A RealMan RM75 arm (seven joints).
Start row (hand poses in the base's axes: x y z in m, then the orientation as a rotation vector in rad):
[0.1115 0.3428 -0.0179 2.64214 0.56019 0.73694]
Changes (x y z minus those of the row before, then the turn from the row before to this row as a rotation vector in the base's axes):
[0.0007 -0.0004 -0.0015 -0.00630 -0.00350 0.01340]
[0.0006 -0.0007 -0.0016 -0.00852 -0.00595 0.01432]
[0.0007 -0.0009 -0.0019 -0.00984 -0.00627 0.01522]
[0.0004 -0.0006 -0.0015 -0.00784 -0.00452 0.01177]
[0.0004 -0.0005 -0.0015 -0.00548 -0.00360 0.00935]
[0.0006 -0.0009 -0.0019 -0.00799 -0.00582 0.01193]
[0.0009 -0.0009 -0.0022 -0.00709 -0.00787 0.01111]
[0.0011 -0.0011 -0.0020 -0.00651 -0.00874 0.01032]
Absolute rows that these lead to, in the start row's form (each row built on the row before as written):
[0.1122 0.3424 -0.0194 2.63328 0.57886 0.74239]
[0.1128 0.3417 -0.0210 2.62089 0.59852 0.75012]
[0.1135 0.3408 -0.0229 2.60688 0.61950 0.75779]
[0.1139 0.3402 -0.0244 2.59590 0.63578 0.76314]
[0.1143 0.3397 -0.0259 2.58778 0.64849 0.76774]
[0.1149 0.3388 -0.0278 2.57576 0.66450 0.77458]
[0.1158 0.3379 -0.0300 2.56343 0.67852 0.78410]
[0.1169 0.3368 -0.0320 2.55115 0.69101 0.79468]

